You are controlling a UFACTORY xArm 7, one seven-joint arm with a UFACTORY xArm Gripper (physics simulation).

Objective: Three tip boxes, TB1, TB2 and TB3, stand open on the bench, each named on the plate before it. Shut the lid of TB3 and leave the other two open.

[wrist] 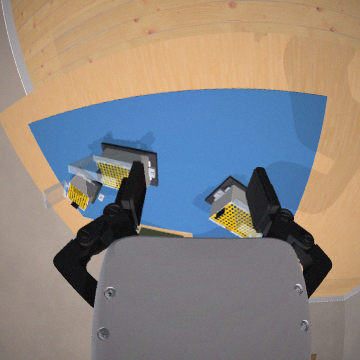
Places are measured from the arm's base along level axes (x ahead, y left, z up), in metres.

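Pixels of known places: gripper, fingertip midpoint: (198, 177).
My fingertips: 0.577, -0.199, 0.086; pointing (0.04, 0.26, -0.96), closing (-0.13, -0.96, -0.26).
Ahead of a thing's pixels: the offset from my fingertips to its middle, as dx, dy, dz. "spot": to the spot under its first point. Level surfaces: height alone.
My gripper (198, 177) is open and empty, its black fingers wide apart. A grey tip box with yellow tips (114, 174) is at the left on a dark base, partly behind the left finger; a clear lid {spot: -0.084, +0.247, -0.088} (82, 166) shows at its left. A smaller-looking tip box {-0.296, +0.465, -0.156} (80, 194) is further left and lower, with a clear lid (54, 194) standing out to its left. A third tip box {-0.262, -0.054, -0.156} (231, 216) is right of centre, partly hidden by the right finger; the state of its lid is unclear. The plates' names are too small to read, so I cannot tell which box is TB3.
The boxes stand on a blue mat {dz -0.220} (210, 120) on the wooden bench {dz -0.223} (200, 60). A dark green piece with a wood-coloured edge (162, 233) shows above the grey gripper body. The third box is close beside the right finger.
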